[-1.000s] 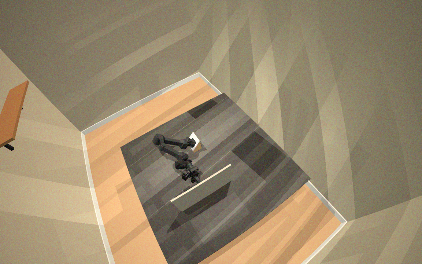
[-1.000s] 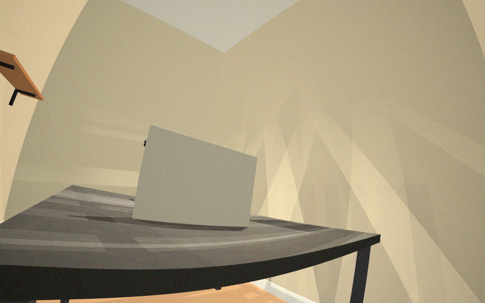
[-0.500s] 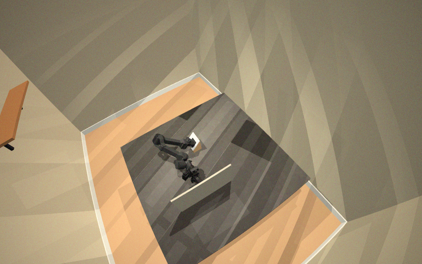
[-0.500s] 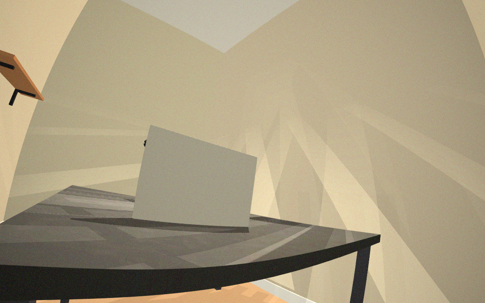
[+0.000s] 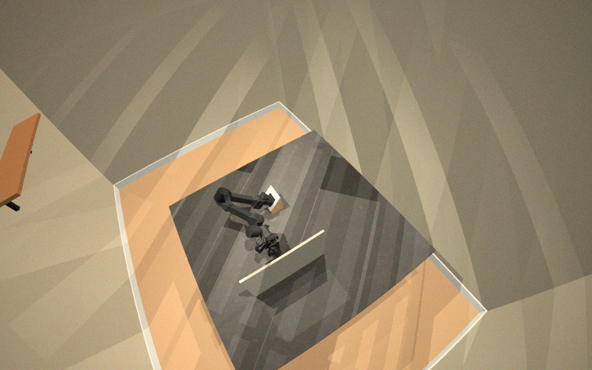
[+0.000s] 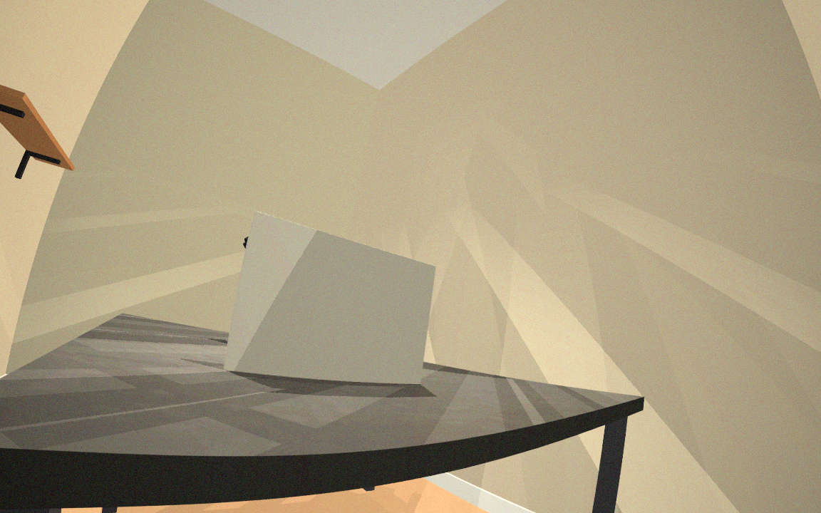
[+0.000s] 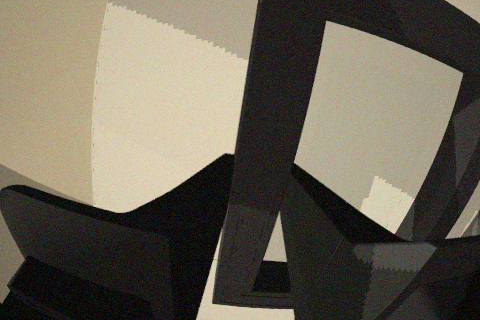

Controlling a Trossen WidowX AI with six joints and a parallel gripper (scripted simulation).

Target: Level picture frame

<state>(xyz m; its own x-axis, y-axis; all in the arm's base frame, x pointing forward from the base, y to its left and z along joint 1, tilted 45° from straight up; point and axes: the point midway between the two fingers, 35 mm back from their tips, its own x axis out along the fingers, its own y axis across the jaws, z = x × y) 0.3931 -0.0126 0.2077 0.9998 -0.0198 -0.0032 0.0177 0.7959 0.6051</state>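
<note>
The picture frame is 1 cm ahead of my gripper tip and 5 cm below it. Also, from my gripper tip: wall panel 2 cm ahead, 1 cm to the left, 7 cm below.
</note>
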